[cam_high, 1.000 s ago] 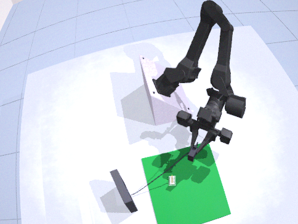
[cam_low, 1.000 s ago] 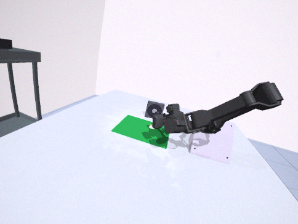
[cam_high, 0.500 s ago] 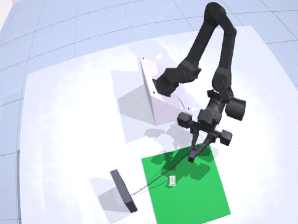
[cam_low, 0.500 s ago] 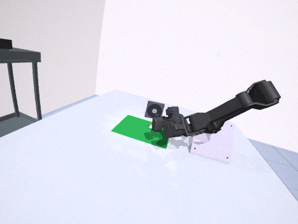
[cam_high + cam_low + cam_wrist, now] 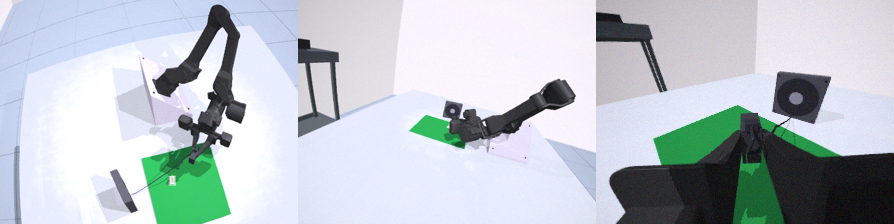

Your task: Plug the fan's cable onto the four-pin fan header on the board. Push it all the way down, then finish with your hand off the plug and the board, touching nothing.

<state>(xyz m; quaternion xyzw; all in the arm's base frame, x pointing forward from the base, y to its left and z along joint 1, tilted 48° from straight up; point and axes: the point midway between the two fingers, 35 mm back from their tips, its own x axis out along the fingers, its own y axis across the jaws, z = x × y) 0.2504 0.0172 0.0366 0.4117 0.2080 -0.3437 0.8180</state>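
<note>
My gripper tip is now 120 mm above the green board, 60 mm short of it and 40 mm to the left of it. Also, from my gripper tip: white four-pin header: 100 mm below, 80 mm to the right, 20 mm ahead; then dark fan plug: 10 mm below; then dark fan: 230 mm to the right, 40 mm below, 30 mm ahead.
</note>
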